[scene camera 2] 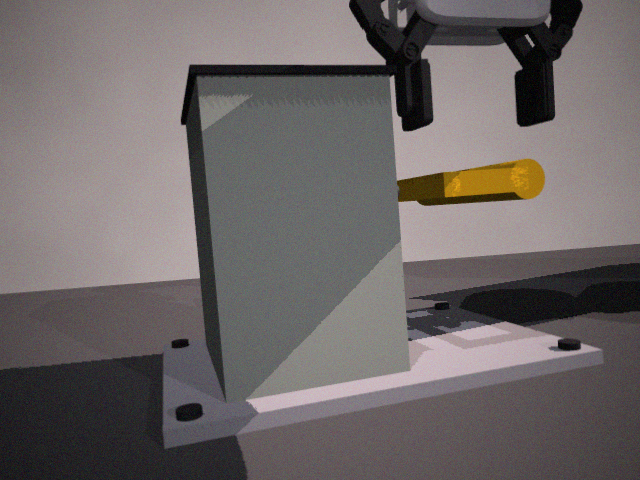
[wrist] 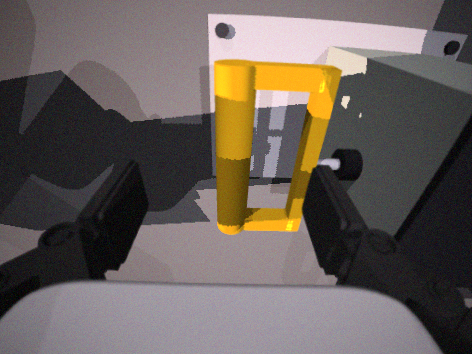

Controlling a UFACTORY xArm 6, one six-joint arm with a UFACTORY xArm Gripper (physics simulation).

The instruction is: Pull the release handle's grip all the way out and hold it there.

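The release handle's yellow grip is a rounded bar on a rectangular yellow frame. The frame stands out from the side of a grey-green box. In the wrist view a short pale rod joins the frame to a black collar on the box. My gripper is open and empty. In the scene view its fingertips are above the handle, one near the box's top edge and one above the outer end. In the wrist view the round bar shows between the fingers.
The box stands on a pale base plate with black bolts at its corners. A dark lid caps the box, its edge close to my nearer finger in the scene view. Dark shadows lie across the floor.
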